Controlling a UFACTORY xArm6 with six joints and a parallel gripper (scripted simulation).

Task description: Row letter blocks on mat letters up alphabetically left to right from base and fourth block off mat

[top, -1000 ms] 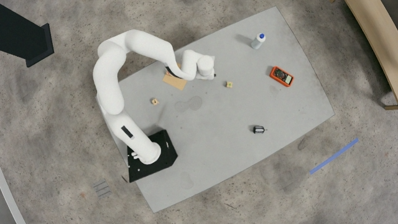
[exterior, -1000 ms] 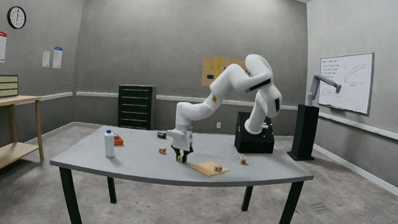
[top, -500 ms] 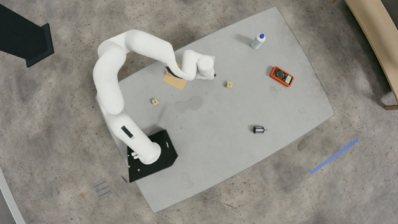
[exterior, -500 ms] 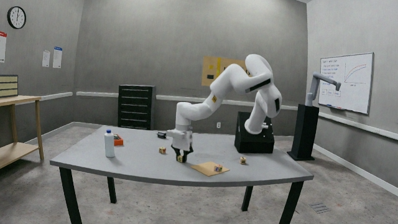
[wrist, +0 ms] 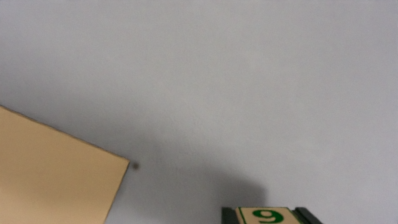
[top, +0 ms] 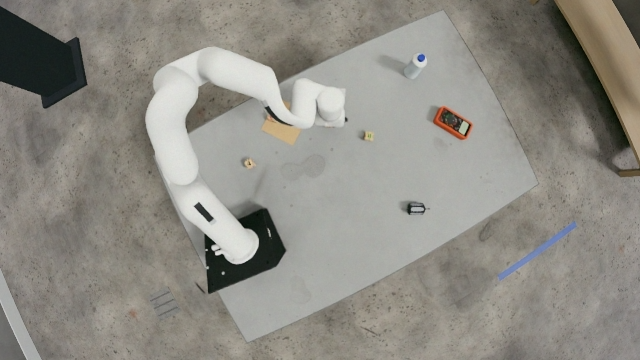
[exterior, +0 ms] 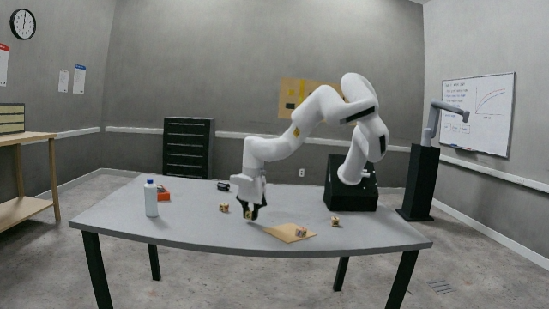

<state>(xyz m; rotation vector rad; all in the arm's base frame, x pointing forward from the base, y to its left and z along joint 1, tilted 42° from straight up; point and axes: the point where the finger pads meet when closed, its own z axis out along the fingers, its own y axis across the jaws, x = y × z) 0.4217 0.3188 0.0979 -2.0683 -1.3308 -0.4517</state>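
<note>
Now: hand 15 cm past the tan mat, 7 cm to the right of it and 4 cm above it. Round my hand: white bottle 39 cm ahead, 9 cm to the left, 3 cm above; orange multimeter 46 cm ahead, 17 cm to the right, 2 cm below; small black object 20 cm ahead, 42 cm to the right, 2 cm below.
</note>
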